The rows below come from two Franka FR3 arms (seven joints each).
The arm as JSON. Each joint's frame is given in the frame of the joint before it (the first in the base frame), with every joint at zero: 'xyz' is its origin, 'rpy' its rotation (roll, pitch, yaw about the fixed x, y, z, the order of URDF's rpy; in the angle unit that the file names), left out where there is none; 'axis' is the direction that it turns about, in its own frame. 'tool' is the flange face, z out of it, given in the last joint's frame.
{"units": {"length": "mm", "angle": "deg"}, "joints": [
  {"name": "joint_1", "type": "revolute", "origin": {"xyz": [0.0, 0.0, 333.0]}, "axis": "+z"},
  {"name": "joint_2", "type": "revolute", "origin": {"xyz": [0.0, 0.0, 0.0]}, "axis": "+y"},
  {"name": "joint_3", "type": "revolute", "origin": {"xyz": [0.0, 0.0, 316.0]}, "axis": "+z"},
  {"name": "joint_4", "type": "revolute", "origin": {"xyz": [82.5, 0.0, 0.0]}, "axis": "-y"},
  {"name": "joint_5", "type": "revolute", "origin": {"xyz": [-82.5, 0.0, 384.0]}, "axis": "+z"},
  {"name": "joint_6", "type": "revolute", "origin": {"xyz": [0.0, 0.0, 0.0]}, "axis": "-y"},
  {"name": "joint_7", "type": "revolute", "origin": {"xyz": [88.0, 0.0, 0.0]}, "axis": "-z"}
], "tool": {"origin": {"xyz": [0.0, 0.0, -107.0], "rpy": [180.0, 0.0, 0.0]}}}
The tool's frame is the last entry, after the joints.
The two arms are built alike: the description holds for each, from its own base.
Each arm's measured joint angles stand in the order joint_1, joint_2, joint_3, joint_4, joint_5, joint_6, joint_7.
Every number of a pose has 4 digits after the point.
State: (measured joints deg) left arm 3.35 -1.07 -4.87 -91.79 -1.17 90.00 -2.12; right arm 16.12 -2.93 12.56 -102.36 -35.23 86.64 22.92
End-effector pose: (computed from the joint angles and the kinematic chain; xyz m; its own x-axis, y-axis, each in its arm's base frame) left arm 0.5480 -0.0172 0.6200 0.9999 0.0105 -0.0133 0.0107 -0.9998 0.0184; right arm 0.4898 0.1971 0.5677 0.9892 0.1431 0.0302 0.0945 -0.7830 0.6148
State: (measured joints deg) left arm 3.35 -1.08 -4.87 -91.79 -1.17 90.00 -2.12; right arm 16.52 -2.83 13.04 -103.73 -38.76 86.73 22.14
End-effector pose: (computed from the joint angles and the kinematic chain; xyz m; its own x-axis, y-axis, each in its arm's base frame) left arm 0.5479 -0.0172 0.6201 0.9999 0.0105 -0.0131 0.0107 -0.9998 0.0183; right arm 0.4888 0.1994 0.5601 0.9832 0.1817 0.0188 0.1233 -0.7364 0.6652
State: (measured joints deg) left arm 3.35 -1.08 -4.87 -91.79 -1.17 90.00 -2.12; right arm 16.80 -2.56 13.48 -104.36 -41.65 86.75 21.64
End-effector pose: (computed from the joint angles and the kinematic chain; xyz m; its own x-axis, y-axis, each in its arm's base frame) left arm 0.5479 -0.0172 0.6201 0.9999 0.0105 -0.0131 0.0107 -0.9998 0.0183; right arm 0.4891 0.2021 0.5562 0.9774 0.2109 0.0136 0.1407 -0.6975 0.7026
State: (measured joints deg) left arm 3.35 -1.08 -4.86 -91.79 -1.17 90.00 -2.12; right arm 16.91 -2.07 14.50 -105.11 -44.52 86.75 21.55
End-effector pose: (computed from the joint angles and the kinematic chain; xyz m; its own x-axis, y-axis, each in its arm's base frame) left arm 0.5479 -0.0171 0.6201 0.9999 0.0107 -0.0131 0.0109 -0.9998 0.0183; right arm 0.4885 0.2086 0.5495 0.9702 0.2421 0.0064 0.1587 -0.6552 0.7386
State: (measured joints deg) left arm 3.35 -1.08 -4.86 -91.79 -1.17 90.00 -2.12; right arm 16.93 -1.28 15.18 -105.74 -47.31 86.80 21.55
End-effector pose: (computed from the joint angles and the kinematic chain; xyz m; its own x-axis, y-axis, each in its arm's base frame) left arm 0.5479 -0.0171 0.6201 0.9999 0.0107 -0.0131 0.0109 -0.9998 0.0183; right arm 0.4906 0.2123 0.5410 0.9640 0.2658 -0.0036 0.1720 -0.6135 0.7708
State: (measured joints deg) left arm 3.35 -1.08 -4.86 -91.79 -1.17 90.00 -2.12; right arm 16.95 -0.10 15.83 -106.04 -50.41 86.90 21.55
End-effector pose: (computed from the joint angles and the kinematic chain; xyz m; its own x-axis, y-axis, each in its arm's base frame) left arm 0.5479 -0.0171 0.6201 0.9999 0.0107 -0.0131 0.0109 -0.9998 0.0183; right arm 0.4948 0.2165 0.5321 0.9565 0.2914 -0.0136 0.1844 -0.5676 0.8024
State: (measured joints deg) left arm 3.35 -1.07 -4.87 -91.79 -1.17 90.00 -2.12; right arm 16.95 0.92 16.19 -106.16 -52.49 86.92 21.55
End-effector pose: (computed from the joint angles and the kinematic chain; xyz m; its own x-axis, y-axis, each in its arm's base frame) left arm 0.5480 -0.0172 0.6200 0.9999 0.0105 -0.0133 0.0107 -0.9998 0.0184; right arm 0.4987 0.2189 0.5246 0.9515 0.3068 -0.0239 0.1934 -0.5358 0.8219
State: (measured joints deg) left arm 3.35 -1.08 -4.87 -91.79 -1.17 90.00 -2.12; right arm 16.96 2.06 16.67 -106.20 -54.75 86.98 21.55
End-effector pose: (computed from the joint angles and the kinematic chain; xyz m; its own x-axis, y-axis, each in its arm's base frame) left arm 0.5479 -0.0172 0.6201 0.9999 0.0105 -0.0131 0.0107 -0.9998 0.0183; right arm 0.5028 0.2227 0.5169 0.9448 0.3260 -0.0342 0.2032 -0.5010 0.8413
